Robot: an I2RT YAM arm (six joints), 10 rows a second.
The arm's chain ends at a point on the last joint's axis. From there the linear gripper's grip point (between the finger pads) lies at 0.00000 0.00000 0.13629 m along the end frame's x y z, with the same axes.
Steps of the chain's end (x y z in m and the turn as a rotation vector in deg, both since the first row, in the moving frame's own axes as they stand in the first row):
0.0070 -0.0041 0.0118 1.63 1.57 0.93
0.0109 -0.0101 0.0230 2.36 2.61 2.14
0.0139 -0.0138 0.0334 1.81 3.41 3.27
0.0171 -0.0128 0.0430 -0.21 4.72 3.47
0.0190 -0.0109 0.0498 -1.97 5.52 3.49
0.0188 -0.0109 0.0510 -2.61 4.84 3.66
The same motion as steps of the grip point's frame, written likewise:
0.0108 -0.0079 0.0117 1.63 1.57 0.93
0.0172 -0.0156 0.0227 2.36 2.61 2.14
0.0221 -0.0179 0.0331 1.81 3.41 3.27
0.0283 -0.0120 0.0425 -0.21 4.72 3.47
0.0320 -0.0058 0.0491 -1.97 5.52 3.49
0.0301 -0.0043 0.0504 -2.61 4.84 3.66

